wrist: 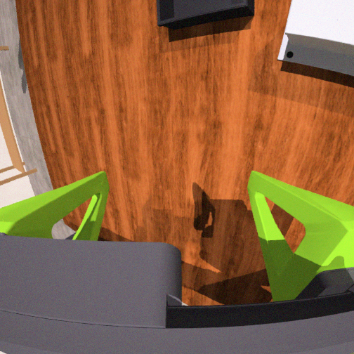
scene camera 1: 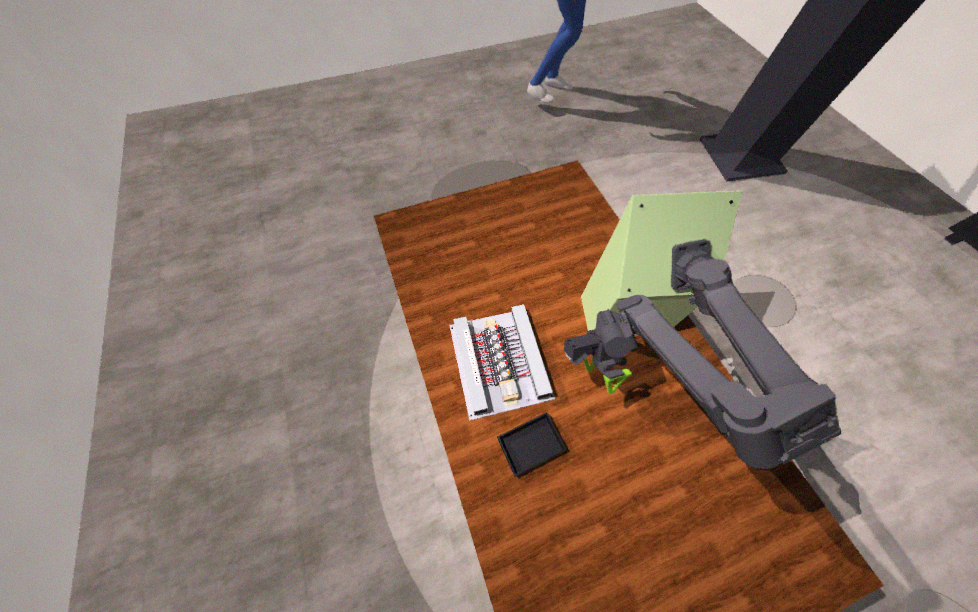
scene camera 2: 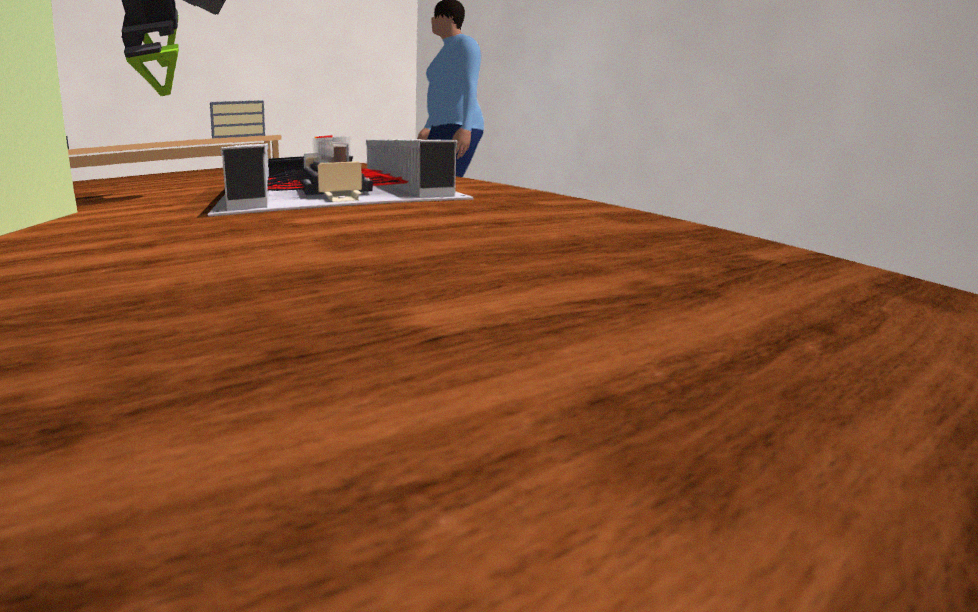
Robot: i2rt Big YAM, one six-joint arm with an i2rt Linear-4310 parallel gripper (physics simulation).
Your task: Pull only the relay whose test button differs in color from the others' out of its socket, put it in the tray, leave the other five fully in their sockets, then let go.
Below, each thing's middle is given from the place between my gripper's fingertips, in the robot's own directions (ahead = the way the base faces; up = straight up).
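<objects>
Relative to the white panel (scene camera 1: pixel 493 396), my gripper is visible 0.16 m to the left of it, 0.24 m short of it and 0.17 m above it.
</objects>
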